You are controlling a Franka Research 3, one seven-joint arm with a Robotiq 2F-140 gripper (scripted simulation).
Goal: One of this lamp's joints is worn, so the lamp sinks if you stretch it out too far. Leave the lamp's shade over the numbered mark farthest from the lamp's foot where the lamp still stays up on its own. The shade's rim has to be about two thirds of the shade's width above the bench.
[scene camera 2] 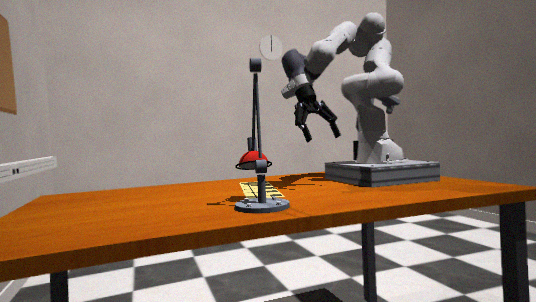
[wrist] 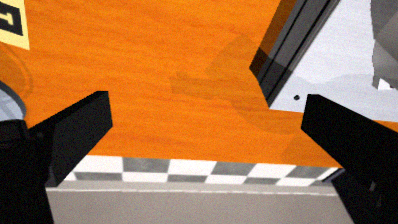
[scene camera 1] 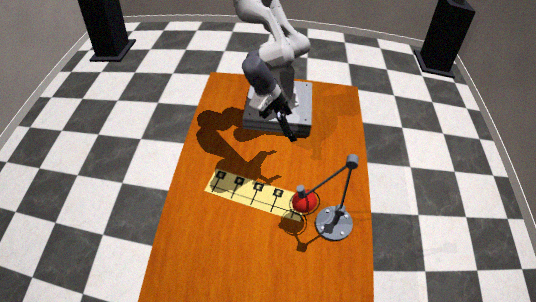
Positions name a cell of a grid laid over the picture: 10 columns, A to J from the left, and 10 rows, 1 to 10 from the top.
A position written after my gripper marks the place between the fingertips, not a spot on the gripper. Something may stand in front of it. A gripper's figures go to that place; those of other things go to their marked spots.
Labels:
My gripper (scene camera 2: G5) is 1.33 m from the lens. A round grey foot (scene camera 2: E7): 0.97 m from the lens.

